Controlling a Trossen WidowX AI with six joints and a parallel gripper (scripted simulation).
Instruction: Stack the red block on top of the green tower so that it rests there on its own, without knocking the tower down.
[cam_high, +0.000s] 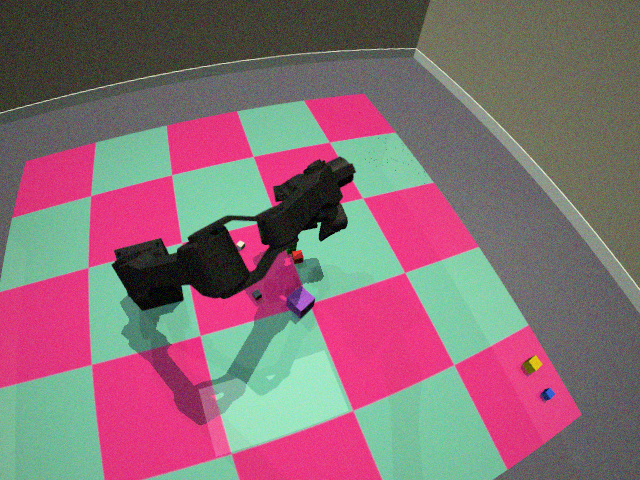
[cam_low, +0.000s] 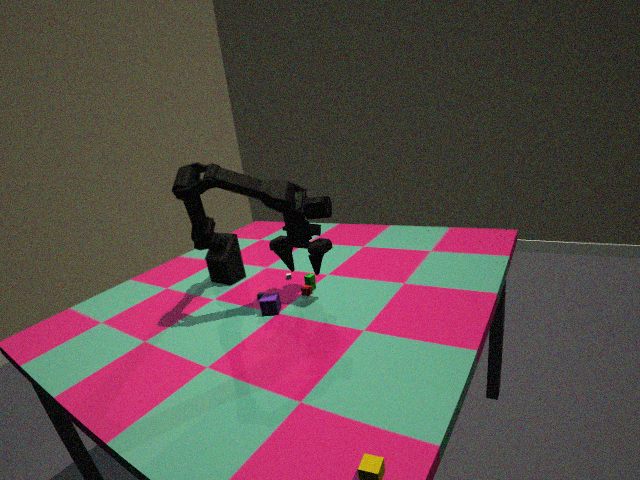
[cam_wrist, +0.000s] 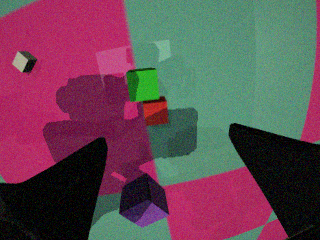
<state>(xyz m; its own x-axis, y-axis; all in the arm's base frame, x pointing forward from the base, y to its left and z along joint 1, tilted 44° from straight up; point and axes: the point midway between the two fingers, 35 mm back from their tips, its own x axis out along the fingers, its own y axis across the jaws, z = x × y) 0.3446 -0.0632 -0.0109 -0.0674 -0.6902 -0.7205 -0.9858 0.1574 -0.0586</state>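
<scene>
My gripper tip is now 60 mm above the red block and 10 mm past it. The rest, counted from my gripper tip: small grey block (130 mm behind, 60 mm to the right, 60 mm below); then small white block (120 mm behind, 90 mm to the left, 60 mm below); then purple cube (120 mm to the right, 50 mm below, 50 mm behind).
</scene>
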